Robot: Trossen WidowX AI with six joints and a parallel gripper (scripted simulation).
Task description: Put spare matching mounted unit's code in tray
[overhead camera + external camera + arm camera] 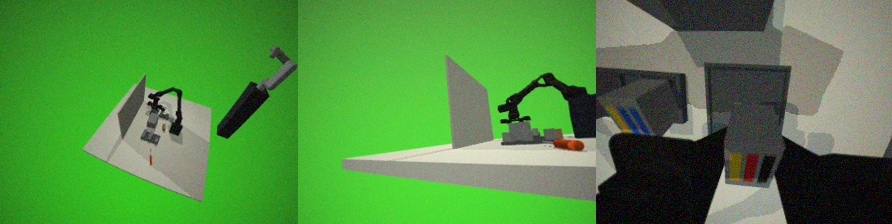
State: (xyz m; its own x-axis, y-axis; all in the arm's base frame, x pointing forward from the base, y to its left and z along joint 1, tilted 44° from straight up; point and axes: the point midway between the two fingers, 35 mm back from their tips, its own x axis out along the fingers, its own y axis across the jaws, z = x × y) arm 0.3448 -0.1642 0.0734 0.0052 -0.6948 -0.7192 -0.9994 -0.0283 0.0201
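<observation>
Now: the grey spare 30 mm above my gripper tip. From my gripper tip the other things lie so: grey wall panel 200 mm to the left, 190 mm ahead, 180 mm above.
</observation>
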